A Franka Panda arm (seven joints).
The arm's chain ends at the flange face. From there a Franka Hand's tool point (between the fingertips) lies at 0.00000 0.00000 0.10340 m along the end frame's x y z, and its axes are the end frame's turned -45 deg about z.
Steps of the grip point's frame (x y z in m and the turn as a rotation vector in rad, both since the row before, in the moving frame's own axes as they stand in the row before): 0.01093, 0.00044, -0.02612, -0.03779, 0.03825, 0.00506; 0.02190, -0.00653, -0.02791, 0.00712, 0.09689, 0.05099; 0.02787, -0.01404, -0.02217, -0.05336, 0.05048, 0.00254; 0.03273, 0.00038, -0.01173, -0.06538, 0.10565, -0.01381; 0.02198, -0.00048, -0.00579, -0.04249, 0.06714, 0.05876
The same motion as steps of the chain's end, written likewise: 0.00248, -0.00740, -0.02597, 0.00033, 0.05377, 0.00506; 0.00412, -0.01268, -0.02742, 0.07355, 0.06348, 0.05099; 0.00219, -0.02985, -0.02189, -0.00204, 0.07343, 0.00254; 0.01096, -0.01985, -0.01093, 0.02848, 0.12094, -0.01381; 0.00715, -0.01432, -0.00546, 0.01743, 0.07752, 0.05876
